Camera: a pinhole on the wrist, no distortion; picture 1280 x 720 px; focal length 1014.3 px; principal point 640.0 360.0 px. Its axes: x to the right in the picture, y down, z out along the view. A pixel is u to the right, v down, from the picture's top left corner.
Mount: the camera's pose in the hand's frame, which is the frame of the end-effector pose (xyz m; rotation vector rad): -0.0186 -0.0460 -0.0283 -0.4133 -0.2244 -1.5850
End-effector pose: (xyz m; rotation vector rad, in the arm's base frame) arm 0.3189 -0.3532 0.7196 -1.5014 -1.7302 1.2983
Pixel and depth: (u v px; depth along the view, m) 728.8 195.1 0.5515
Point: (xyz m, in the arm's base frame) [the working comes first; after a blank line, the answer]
In the camera's frame: 0.0483 -0.0897 0.5515

-0.0368 -0.5650 0.4020
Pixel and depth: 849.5 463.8 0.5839
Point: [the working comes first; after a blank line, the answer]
In the camera's frame: 0.1206 0.0598 0.5839

-0.1414 -0.4323 0.4091
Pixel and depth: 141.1 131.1 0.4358
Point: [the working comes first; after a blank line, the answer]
In the camera's frame: -0.2144 -0.0983 0.4358

0.2355 -0.5271 0.3190
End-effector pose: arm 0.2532 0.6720 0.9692 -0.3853 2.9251 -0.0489
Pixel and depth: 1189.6 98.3 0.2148
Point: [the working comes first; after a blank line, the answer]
In the camera's frame: 0.1164 -0.0554 0.2148

0.3582 0.6195 0.7664
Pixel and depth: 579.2 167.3 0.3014
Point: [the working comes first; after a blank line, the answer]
In the camera's frame: -0.0181 -0.0573 0.3014

0.3130 0.7684 0.7297
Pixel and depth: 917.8 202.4 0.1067
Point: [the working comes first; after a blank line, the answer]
In the camera's frame: 0.0292 -0.0166 0.1067

0.2978 0.6480 0.8942
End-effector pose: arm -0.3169 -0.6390 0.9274 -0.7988 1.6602 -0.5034
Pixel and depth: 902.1 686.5 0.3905
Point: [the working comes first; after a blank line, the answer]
In the camera's frame: 0.1009 0.1257 0.3905

0.0089 -0.7158 0.7353
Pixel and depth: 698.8 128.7 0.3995
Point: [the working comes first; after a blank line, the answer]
In the camera's frame: 0.0232 -0.0911 0.3995

0.0102 -0.5000 0.8164
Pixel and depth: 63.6 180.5 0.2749
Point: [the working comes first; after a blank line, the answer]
In the camera's frame: -0.1562 -0.0486 0.2749

-0.2023 -0.4618 0.7626
